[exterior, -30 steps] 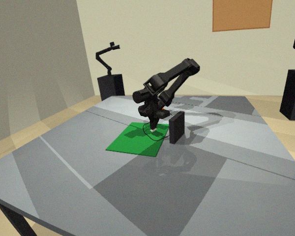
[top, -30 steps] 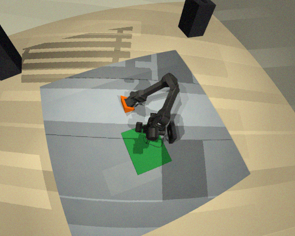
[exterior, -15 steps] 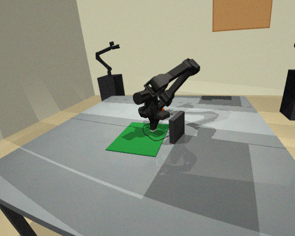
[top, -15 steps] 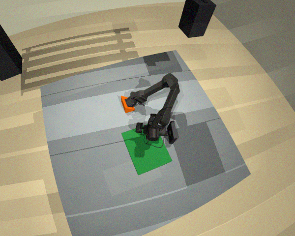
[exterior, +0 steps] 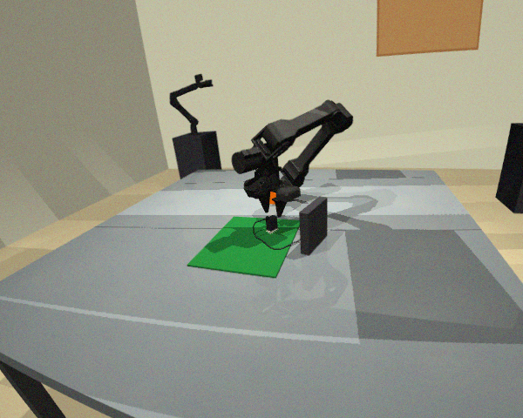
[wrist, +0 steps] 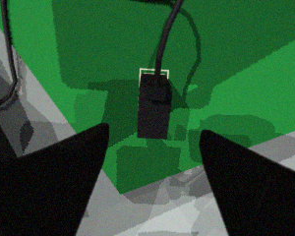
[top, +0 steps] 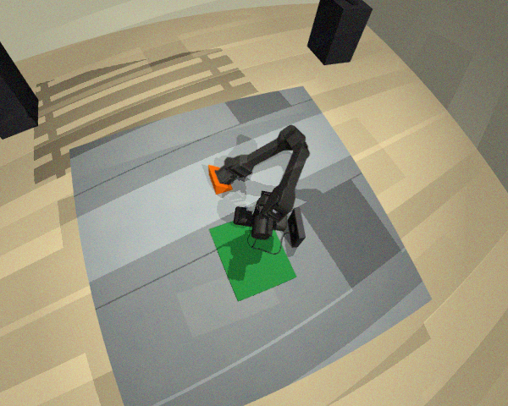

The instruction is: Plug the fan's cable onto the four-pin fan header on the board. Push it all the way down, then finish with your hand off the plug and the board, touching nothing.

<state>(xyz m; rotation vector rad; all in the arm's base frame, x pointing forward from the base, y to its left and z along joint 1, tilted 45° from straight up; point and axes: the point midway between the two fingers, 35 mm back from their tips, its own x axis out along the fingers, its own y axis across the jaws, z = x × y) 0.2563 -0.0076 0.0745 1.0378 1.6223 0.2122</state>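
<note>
Now: the black plug 1 cm ahead of my gripper tip and 3 cm below it. From my gripper tip the other things lie so: header (1 cm ahead, 5 cm below); then black fan (6 cm ahead, 12 cm to the left, 1 cm above); then green board (8 cm ahead, 5 cm to the right, 7 cm below).
</note>
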